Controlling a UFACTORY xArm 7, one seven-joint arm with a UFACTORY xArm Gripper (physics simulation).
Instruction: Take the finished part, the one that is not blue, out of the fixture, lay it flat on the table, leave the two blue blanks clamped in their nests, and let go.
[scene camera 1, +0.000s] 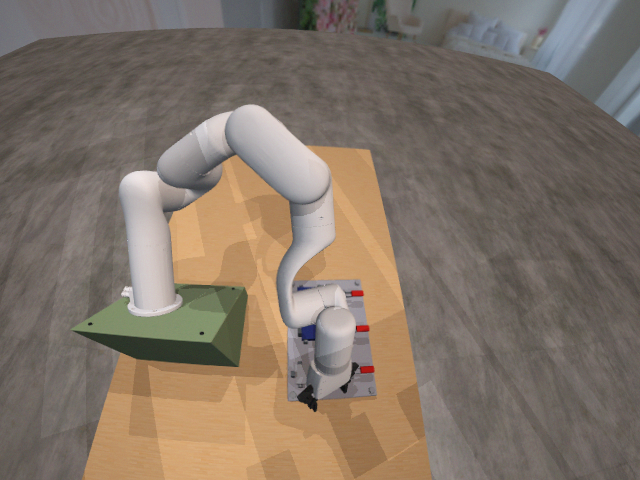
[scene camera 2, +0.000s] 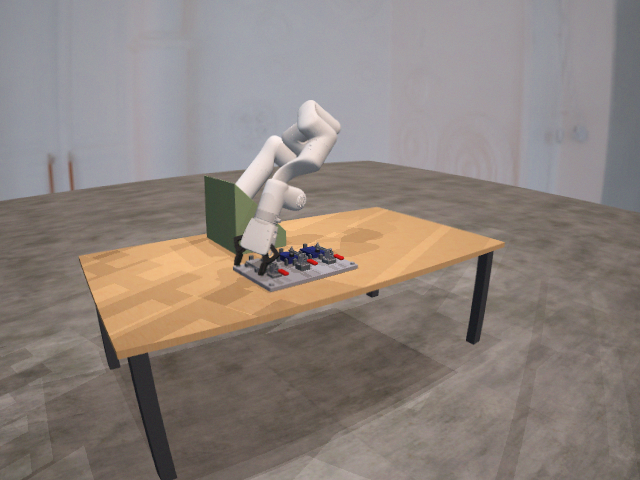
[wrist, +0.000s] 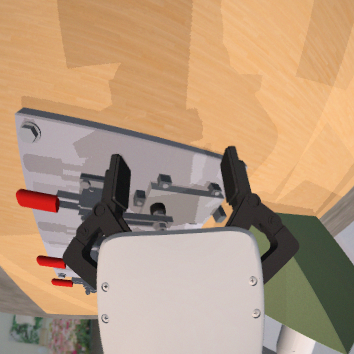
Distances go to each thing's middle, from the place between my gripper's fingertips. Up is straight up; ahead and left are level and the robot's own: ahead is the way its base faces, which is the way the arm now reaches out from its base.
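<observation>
The finished part (wrist: 190, 205) is 6 cm to the left of my hand and 4 cm behind it. Then there is the grey fixture plate (scene camera 1: 296, 351), which I find 17 cm to the left of my hand and 2 cm below it. The clamp bar (wrist: 157, 219) is 2 cm ahead of my hand, 2 cm above it and 6 cm to the left of it.
</observation>
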